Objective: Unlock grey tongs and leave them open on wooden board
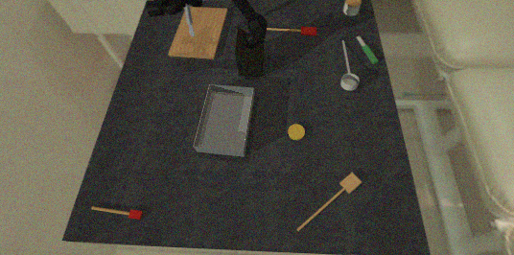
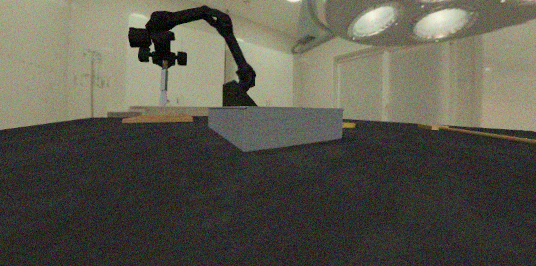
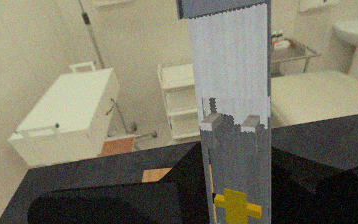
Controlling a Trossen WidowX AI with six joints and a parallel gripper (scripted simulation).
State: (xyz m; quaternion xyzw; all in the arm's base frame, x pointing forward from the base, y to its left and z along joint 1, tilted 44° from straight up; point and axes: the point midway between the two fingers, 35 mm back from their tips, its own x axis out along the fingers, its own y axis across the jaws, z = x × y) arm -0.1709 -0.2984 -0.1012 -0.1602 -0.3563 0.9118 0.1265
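Right now my gripper tip is 24 cm above the wooden board. The rest, counted from my gripper tip: yellow lock piece 3 cm ahead, 1 cm above; then grey roasting tin 55 cm ahead, 19 cm to the left, 22 cm below; then yellow disc 60 cm ahead, 49 cm to the left, 24 cm below.
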